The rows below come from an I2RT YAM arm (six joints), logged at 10 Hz.
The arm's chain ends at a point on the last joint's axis. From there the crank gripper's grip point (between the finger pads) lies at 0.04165 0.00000 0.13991 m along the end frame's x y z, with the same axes.
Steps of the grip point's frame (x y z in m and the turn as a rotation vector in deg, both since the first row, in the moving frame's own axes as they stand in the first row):
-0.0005 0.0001 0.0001 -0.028 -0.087 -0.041
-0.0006 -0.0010 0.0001 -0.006 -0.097 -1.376
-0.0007 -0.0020 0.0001 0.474 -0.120 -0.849
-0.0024 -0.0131 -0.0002 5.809 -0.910 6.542
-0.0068 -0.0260 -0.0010 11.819 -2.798 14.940
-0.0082 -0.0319 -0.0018 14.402 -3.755 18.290
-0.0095 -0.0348 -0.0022 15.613 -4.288 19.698
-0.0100 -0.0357 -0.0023 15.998 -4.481 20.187
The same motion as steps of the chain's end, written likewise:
-0.0003 0.0001 0.0000 -0.028 -0.087 -0.041
-0.0004 0.0000 0.0000 -0.006 -0.097 -1.376
-0.0004 -0.0002 0.0000 0.474 -0.120 -0.849
-0.0007 -0.0035 -0.0004 5.809 -0.910 6.542
-0.0024 -0.0072 -0.0010 11.819 -2.798 14.940
-0.0026 -0.0089 -0.0014 14.402 -3.755 18.290
-0.0033 -0.0096 -0.0016 15.613 -4.288 19.698
-0.0035 -0.0098 -0.0017 15.998 -4.481 20.187

